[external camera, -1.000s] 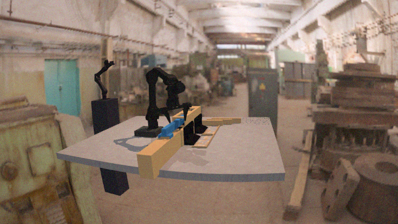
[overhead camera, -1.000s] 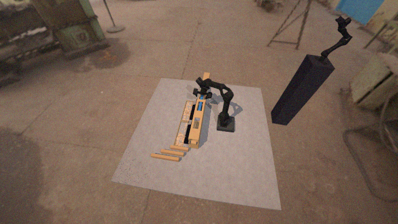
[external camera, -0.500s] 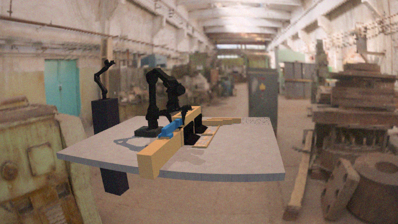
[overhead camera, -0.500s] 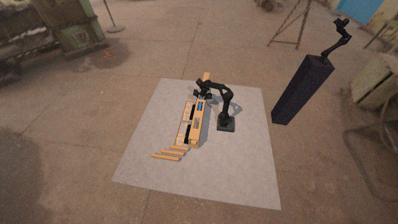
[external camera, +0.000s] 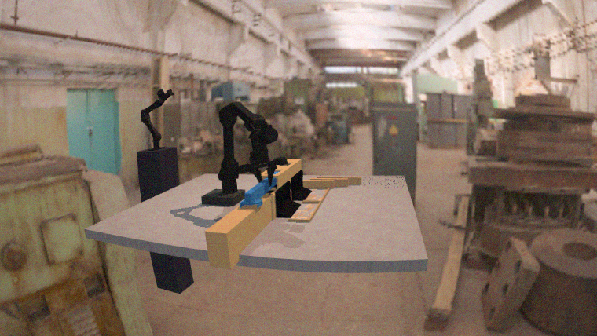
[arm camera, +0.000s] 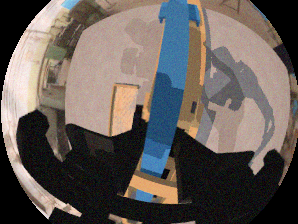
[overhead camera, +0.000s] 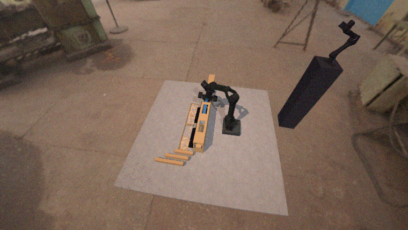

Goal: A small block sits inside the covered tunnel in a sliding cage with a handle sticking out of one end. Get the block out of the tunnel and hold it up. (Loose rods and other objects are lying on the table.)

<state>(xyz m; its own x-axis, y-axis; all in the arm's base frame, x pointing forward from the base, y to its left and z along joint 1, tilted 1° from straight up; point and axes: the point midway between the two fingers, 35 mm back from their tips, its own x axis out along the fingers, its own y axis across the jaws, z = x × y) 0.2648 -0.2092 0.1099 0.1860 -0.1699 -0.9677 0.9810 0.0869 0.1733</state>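
The covered tunnel is 5 cm below my gripper tip, 3 cm to the left of it and 2 cm ahead of it. Also, from my gripper tip: red block (23 cm to the left, 2 cm behind, 1 cm below).
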